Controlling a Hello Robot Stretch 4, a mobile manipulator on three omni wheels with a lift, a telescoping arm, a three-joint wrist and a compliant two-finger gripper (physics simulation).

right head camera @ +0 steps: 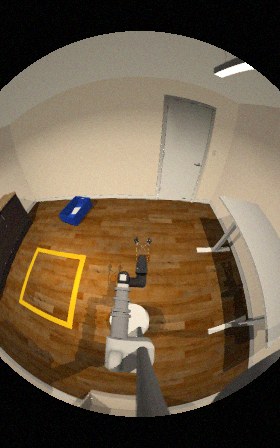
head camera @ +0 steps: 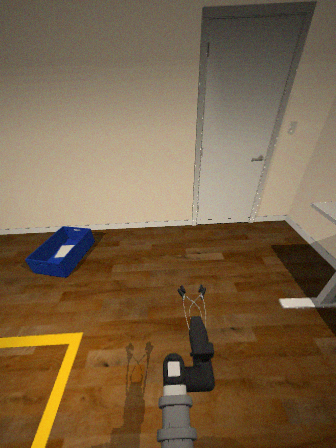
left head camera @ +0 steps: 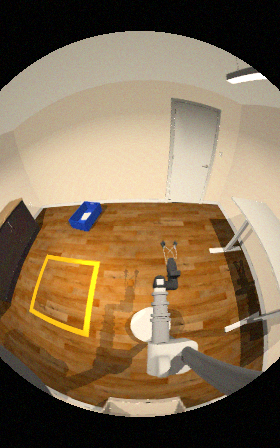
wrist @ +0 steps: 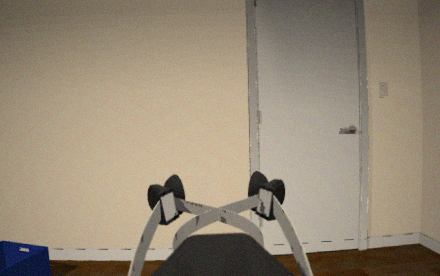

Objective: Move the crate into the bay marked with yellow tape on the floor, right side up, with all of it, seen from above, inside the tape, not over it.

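Where they show: gripper, fingertip midpoint: (right head camera: 142,237) (head camera: 191,285) (left head camera: 168,240) (wrist: 216,189); robot's base, origin of the base link: (right head camera: 130,319) (left head camera: 149,323).
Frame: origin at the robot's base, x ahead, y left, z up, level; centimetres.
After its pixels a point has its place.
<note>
A blue crate (head camera: 75,260) @[x 157.8, y 106.2, z 3.8 cm] (left head camera: 79,222) @[x 140.5, y 119.5, z 18.8 cm] (right head camera: 69,218) @[x 140.5, y 119.9, z 14.5 cm] (wrist: 25,260) @[x 179.8, y 101.3, z 18.1 cm] stands upright on the floor near the back wall, at the left, with a white patch inside. In the wrist view part of it shows at the lower left corner. The yellow tape bay (head camera: 59,390) @[x 47.1, y 75.4, z -2.7 cm] (left head camera: 93,299) @[x 25.7, y 72.7, z -3.0 cm] (right head camera: 77,291) @[x 25.4, y 73.2, z -3.0 cm] lies on the floor nearer than the crate and left of the arm; the crate is outside it. My gripper (head camera: 192,291) @[x 58.2, y -9.2, z 85.2 cm] (left head camera: 169,244) @[x 58.2, y -9.2, z 85.2 cm] (right head camera: 143,241) @[x 58.2, y -9.2, z 85.2 cm] (wrist: 216,189) @[x 58.2, y -9.2, z 85.2 cm] is open, with nothing between its fingertips. It is above the floor, right of the crate and the bay, and apart from both.
A grey door (head camera: 245,120) @[x 224.8, y -86.7, z 128.7 cm] (left head camera: 192,150) @[x 224.7, y -78.9, z 115.3 cm] (right head camera: 185,147) @[x 224.7, y -81.0, z 116.6 cm] (wrist: 307,120) @[x 224.8, y -78.4, z 96.6 cm] is in the back wall. A white table (left head camera: 257,225) @[x 65.1, y -103.6, z 92.3 cm] (right head camera: 245,225) @[x 67.0, y -106.1, z 92.3 cm] with white feet stands along the right side. A dark cabinet (left head camera: 15,250) @[x 58.7, y 239.4, z 29.9 cm] (right head camera: 10,235) @[x 74.5, y 239.8, z 32.8 cm] stands at the left wall.
</note>
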